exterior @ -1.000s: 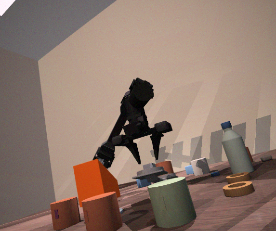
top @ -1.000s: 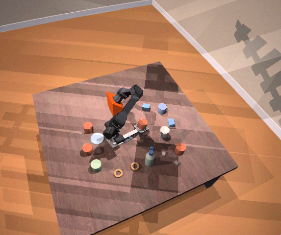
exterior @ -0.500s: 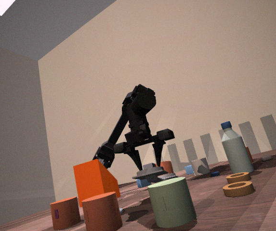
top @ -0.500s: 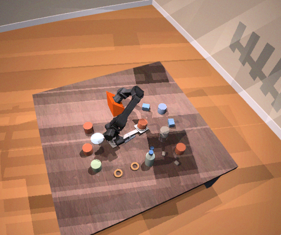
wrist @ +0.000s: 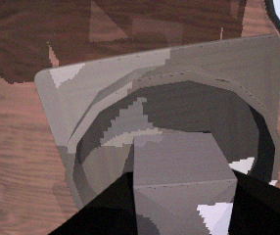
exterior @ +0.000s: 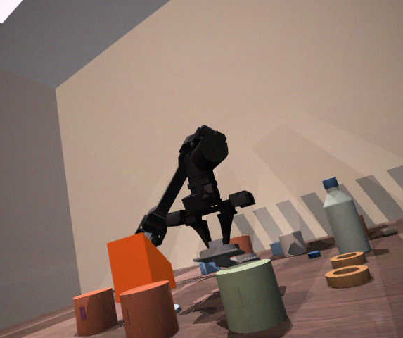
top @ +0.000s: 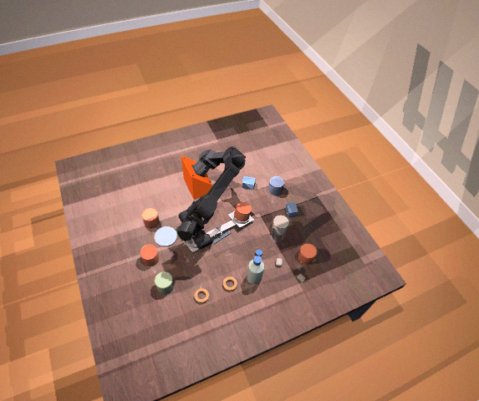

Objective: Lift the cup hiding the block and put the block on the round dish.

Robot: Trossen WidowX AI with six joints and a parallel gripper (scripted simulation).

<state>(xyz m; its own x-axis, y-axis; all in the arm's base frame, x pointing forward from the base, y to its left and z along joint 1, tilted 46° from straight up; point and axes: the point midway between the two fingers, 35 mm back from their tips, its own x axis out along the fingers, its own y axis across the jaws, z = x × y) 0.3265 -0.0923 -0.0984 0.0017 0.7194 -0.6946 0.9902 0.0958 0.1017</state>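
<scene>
My gripper tip is 11 cm to the left of the pale blue round dish, 11 cm past it and 8 cm above it. Round my gripper tip: white cylinder 40 cm to the left, 7 cm ahead, 4 cm below; green cylinder 20 cm to the right, 12 cm ahead, 4 cm below; grey block 1 cm above.
</scene>
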